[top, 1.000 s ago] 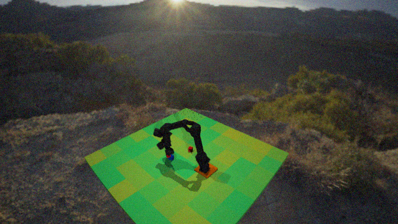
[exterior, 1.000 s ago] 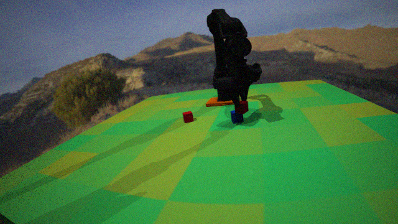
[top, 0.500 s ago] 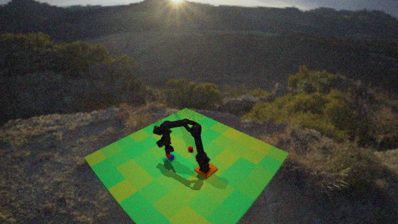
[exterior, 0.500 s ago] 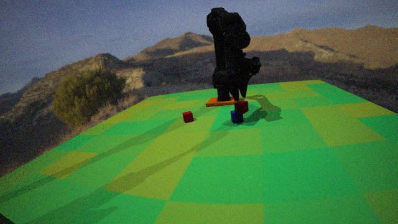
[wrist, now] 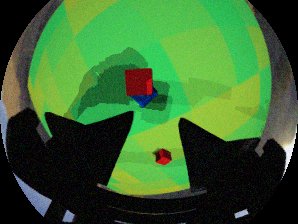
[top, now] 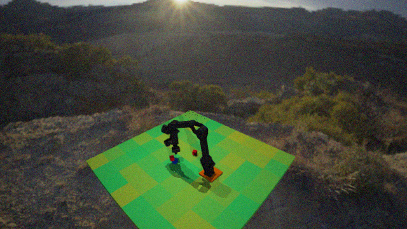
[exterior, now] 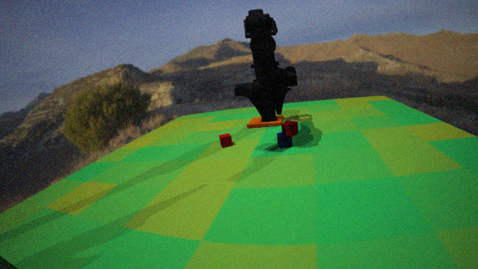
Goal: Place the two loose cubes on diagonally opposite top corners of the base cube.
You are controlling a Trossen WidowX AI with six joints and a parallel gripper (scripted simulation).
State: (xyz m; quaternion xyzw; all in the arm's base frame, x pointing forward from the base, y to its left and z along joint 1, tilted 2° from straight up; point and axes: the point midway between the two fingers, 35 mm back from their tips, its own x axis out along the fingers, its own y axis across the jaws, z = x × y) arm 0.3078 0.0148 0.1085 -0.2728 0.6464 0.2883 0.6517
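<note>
The blue cube is 10 mm behind my gripper tip, 30 mm to the left of it and 70 mm below it.
</note>
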